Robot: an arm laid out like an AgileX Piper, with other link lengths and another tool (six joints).
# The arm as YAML. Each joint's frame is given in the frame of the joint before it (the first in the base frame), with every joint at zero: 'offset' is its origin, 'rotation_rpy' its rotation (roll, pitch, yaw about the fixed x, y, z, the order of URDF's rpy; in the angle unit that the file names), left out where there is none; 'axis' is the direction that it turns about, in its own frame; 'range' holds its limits. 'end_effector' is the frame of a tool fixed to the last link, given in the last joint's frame.
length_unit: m
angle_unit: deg
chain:
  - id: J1
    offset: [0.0, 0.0, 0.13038]
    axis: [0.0, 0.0, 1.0]
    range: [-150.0, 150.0]
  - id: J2
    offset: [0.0, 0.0, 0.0]
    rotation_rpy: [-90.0, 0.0, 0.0]
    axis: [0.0, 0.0, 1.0]
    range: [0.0, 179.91]
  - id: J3
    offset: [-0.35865, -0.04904, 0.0]
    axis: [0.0, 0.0, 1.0]
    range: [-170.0, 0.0]
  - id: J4
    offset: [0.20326, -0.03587, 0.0]
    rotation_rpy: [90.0, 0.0, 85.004]
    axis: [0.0, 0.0, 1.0]
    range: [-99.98, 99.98]
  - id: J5
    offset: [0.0, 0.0, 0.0]
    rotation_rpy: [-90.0, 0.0, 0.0]
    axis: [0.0, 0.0, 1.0]
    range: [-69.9, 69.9]
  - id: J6
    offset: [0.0, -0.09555, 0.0]
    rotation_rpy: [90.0, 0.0, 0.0]
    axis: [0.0, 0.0, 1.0]
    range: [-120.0, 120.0]
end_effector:
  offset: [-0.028, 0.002, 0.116]
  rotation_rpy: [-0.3, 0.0, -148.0]
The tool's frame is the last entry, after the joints.
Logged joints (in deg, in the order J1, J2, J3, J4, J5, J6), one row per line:
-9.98 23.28 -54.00 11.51 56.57 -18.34
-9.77 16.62 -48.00 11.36 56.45 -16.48
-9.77 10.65 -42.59 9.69 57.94 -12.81
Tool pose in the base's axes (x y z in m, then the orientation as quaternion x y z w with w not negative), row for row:
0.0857 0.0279 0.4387 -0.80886 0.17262 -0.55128 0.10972
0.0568 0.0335 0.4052 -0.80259 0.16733 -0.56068 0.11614
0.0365 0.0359 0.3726 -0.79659 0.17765 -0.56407 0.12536
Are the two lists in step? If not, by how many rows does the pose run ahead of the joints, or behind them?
The pose runs 1 row behind the joints: the pose in row i belongs to the joints in row i - 1.
